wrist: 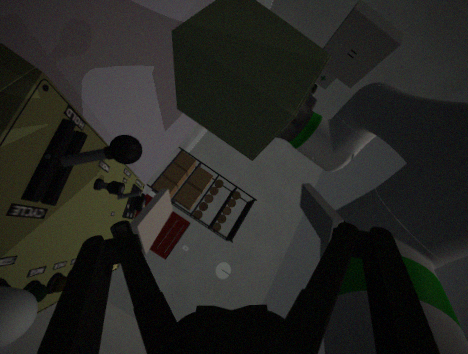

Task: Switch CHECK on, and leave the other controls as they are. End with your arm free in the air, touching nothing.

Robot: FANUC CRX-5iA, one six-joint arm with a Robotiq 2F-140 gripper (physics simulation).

In view: my gripper (pixel 235 197) and a cycle lever (pixel 125 149).
